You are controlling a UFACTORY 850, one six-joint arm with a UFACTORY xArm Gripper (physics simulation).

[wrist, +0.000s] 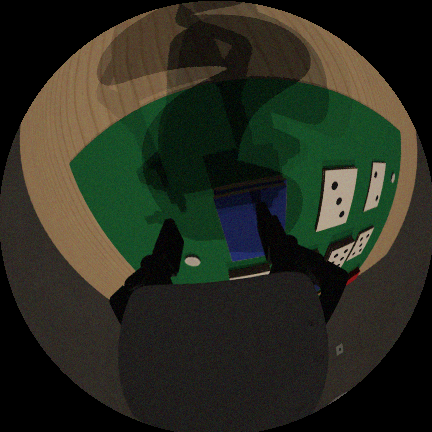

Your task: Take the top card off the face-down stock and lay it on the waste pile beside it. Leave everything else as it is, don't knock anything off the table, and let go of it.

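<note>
The face-down stock [241,232] is a blue-backed stack on the green mat, in the middle of the wrist view. Its far side shows dark edges with thin lighter lines. A thick white face-up stack with three black dots, which looks like the waste pile [345,186], lies to the right of the stock, apart from it. My gripper [216,223] is open and empty. Its right finger covers part of the blue stock in view, and its left finger is over the green mat, left of the stock. The height of the fingertips above the stock is hard to tell.
A two-dot card [376,186] lies far right; dotted cards [339,253] [361,243] lie nearer. A white-faced card [250,275] is partly hidden below the stock. A white disc [192,261] lies by the left finger. The green mat [107,175] lies on a wooden table [50,145].
</note>
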